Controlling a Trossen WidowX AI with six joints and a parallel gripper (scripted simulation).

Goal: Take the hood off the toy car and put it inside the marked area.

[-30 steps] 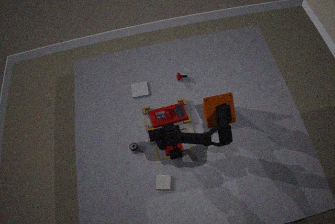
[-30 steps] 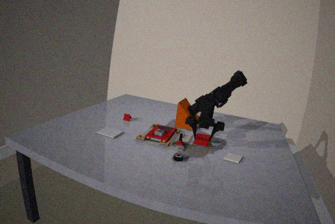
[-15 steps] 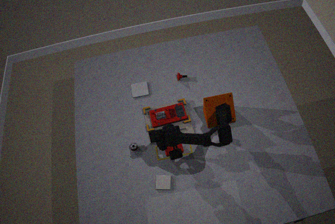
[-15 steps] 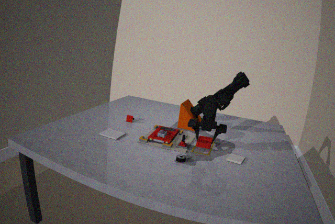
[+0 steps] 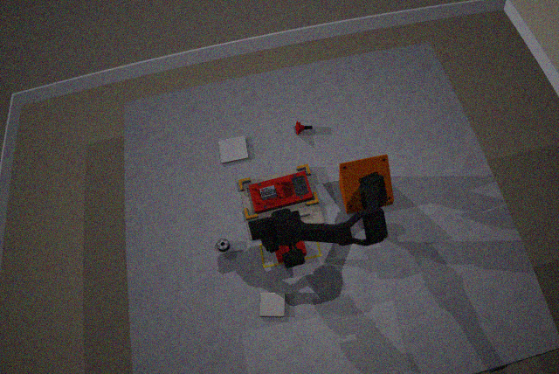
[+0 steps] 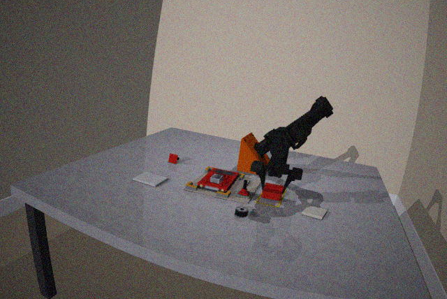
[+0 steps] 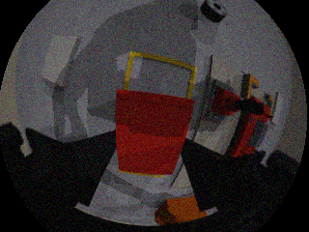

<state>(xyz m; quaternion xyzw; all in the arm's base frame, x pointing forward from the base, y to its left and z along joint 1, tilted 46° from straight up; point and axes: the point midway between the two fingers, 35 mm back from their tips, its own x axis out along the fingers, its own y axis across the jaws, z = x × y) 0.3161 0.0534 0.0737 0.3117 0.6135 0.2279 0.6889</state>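
Now: gripper tip 1 cm below the hood. From my gripper tip the other things lie so: wheel 20 cm ahead, 9 cm to the right, 1 cm below.
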